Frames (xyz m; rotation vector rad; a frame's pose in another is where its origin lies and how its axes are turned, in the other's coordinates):
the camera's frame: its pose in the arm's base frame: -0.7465 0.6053 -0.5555 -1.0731 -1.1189 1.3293
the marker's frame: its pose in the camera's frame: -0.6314 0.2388 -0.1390 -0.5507 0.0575 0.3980
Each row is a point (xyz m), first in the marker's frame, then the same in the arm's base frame.
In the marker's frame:
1: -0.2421 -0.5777 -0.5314
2: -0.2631 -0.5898 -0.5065
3: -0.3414 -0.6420 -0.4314
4: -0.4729 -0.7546 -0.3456
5: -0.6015 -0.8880 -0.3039
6: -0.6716 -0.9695 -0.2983
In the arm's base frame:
1: -0.3602 0.0241 -0.0282
2: -0.3889 0.0066 -0.0193
3: -0.4822 -0.0541 0.0266
4: -0.6113 -0.1426 0.1398
5: -0.7077 -0.2161 0.2860
6: -0.7478 -0.2511 0.3796

